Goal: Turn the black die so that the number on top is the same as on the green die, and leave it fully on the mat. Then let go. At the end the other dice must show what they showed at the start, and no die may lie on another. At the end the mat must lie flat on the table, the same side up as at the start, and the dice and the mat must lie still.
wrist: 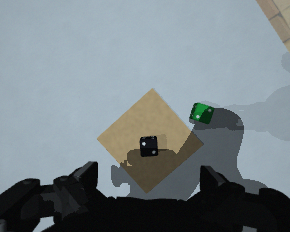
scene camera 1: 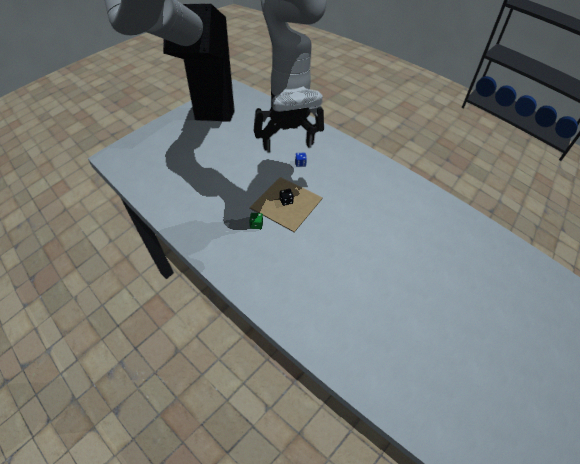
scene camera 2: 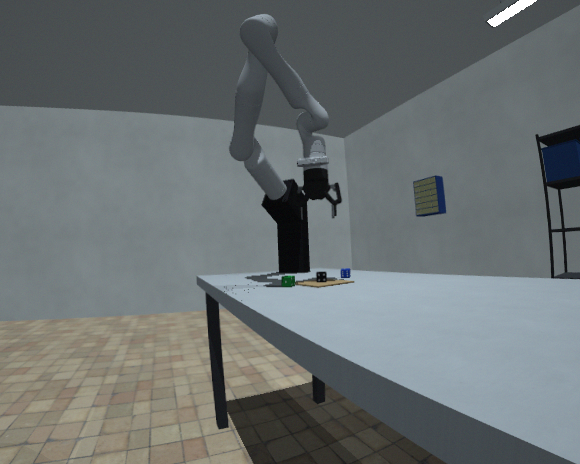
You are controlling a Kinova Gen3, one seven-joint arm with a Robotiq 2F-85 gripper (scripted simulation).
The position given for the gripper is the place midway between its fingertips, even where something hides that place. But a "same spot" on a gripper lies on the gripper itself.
The gripper shows in the wrist view, in scene camera 1 (288, 148) and in scene camera 2. The same spot on the gripper: (wrist: 74, 194) is (scene camera 2: 327, 193).
